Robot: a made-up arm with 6 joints. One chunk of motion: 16 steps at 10 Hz.
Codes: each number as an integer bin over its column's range. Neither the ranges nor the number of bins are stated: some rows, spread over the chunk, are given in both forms.
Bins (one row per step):
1: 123 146 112 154 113 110
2: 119 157 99 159 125 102
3: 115 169 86 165 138 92
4: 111 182 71 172 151 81
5: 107 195 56 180 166 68
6: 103 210 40 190 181 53
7: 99 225 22 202 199 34
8: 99 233 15 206 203 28
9: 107 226 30 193 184 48
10: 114 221 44 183 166 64
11: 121 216 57 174 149 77
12: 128 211 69 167 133 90
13: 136 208 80 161 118 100
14: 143 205 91 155 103 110
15: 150 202 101 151 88 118
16: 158 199 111 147 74 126
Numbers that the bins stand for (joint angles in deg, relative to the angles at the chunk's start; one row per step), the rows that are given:
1: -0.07 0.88 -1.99 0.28 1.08 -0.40
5: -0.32 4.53 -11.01 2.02 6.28 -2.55
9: -0.32 6.85 -15.19 2.88 8.05 -3.57
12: 0.01 5.73 -8.92 1.15 3.04 -1.42
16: 0.48 4.83 -2.16 -0.19 -2.75 0.42
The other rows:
2: -0.13 1.70 -4.09 0.61 2.26 -0.81
3: -0.20 2.59 -6.18 1.01 3.54 -1.32
4: -0.26 3.56 -8.59 1.48 4.81 -1.88
6: -0.39 5.65 -13.58 2.68 7.76 -3.31
7: -0.45 6.77 -16.48 3.49 9.52 -4.28
8: -0.45 7.37 -17.61 3.75 9.92 -4.59
10: -0.21 6.47 -12.94 2.22 6.28 -2.75
11: -0.10 6.10 -10.85 1.61 4.62 -2.09
13: 0.13 5.50 -7.14 0.74 1.57 -0.91
14: 0.25 5.28 -5.37 0.34 0.10 -0.40
15: 0.36 5.05 -3.76 0.08 -1.37 0.01

